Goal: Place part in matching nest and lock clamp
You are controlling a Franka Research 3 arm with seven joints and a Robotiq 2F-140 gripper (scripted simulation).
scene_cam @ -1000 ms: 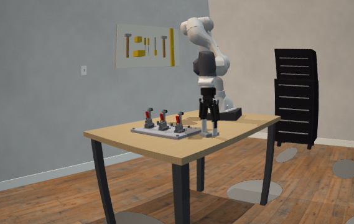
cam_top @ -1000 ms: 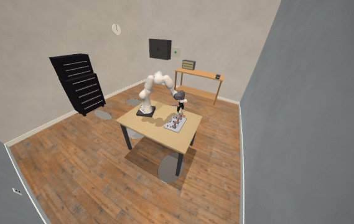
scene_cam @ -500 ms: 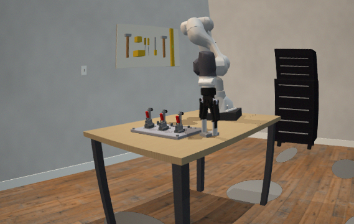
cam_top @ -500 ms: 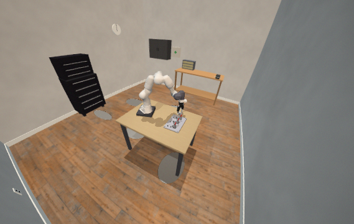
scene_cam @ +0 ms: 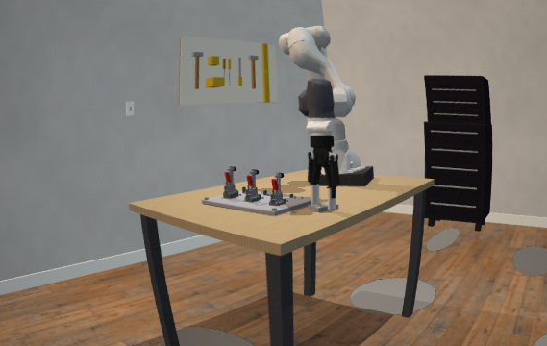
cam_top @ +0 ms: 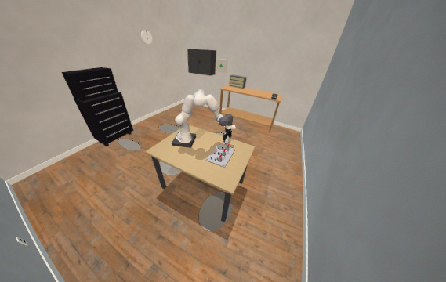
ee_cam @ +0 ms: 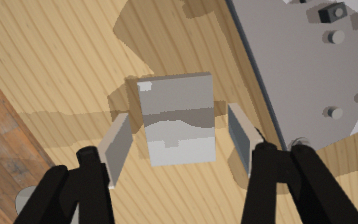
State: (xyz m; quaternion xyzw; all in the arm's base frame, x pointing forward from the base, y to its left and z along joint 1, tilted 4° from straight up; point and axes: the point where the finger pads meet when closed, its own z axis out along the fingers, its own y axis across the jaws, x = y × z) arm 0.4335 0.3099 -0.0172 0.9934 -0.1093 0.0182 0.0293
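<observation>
Right now the grey part is 30 mm below my hand. Also, from my hand: grey fixture plate 240 mm to the right, 70 mm ahead, 30 mm below; clamp 350 mm to the right, 110 mm ahead, 30 mm above.
</observation>
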